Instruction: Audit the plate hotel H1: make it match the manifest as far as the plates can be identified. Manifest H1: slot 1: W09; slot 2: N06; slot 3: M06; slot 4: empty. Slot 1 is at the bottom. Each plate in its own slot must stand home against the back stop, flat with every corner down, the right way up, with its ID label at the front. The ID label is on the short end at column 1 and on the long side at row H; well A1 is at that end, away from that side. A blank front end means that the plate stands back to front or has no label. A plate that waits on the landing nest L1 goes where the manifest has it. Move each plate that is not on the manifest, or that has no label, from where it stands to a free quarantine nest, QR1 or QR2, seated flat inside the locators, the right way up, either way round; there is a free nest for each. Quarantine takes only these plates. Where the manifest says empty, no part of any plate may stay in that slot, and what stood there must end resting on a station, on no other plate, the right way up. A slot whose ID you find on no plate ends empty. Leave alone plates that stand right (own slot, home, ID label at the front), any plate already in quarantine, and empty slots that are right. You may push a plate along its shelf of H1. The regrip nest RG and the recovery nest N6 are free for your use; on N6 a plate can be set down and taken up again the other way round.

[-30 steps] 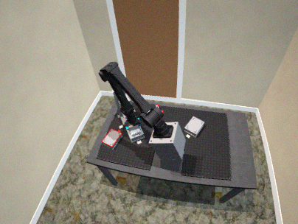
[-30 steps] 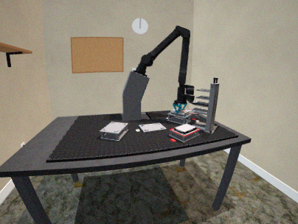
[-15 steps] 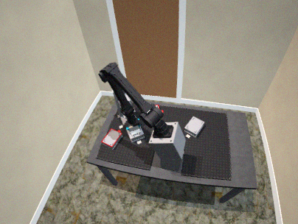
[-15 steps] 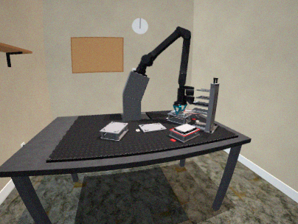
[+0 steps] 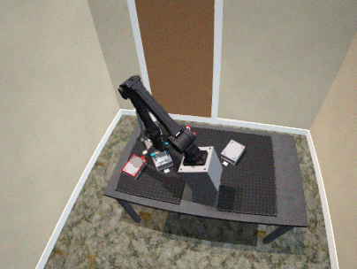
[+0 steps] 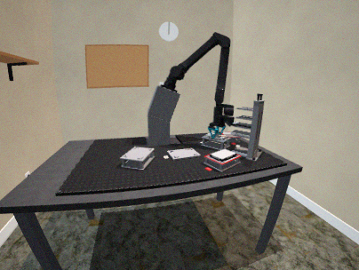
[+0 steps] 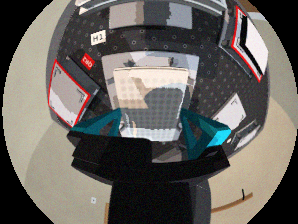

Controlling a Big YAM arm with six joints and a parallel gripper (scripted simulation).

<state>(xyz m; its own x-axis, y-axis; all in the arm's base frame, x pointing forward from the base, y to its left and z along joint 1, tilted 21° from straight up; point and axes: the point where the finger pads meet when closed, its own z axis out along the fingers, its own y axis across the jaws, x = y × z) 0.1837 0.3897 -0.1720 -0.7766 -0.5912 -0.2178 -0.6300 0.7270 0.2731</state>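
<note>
Now: hand right at the white well plate.
</note>
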